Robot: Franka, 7 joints.
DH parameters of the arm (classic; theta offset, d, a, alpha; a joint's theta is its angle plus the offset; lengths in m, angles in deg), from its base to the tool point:
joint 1: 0 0.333 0 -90
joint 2: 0 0 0 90
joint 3: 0 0.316 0.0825 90
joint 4: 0 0 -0.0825 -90
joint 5: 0 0.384 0 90
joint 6: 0 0 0.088 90
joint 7: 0 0.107 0 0
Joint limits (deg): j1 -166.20..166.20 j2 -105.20..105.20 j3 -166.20..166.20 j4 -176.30..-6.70 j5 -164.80..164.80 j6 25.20..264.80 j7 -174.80..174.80
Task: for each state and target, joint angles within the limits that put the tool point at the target. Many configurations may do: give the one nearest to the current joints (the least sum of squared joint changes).
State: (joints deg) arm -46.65 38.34 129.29 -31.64 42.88 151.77 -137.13
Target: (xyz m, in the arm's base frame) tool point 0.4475 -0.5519 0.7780
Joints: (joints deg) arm -54.08 56.61 128.26 -6.70 42.92 164.87 -137.13
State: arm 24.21 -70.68 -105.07 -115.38 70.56 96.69 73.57
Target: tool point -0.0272 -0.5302 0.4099
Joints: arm 8.27 -70.24 -97.19 -119.46 69.05 88.31 73.57
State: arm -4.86 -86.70 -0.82 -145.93 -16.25 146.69 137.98
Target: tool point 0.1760 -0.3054 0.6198
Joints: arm -11.47 -61.30 -36.38 -146.29 -15.40 144.97 137.98
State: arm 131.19 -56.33 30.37 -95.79 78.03 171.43 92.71
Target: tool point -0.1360 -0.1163 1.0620
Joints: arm 129.31 -48.55 24.68 -81.90 75.50 169.34 92.71
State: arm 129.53 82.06 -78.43 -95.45 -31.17 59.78 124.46
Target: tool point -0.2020 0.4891 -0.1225
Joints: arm 154.57 101.25 -37.79 -66.78 -26.85 81.45 124.46
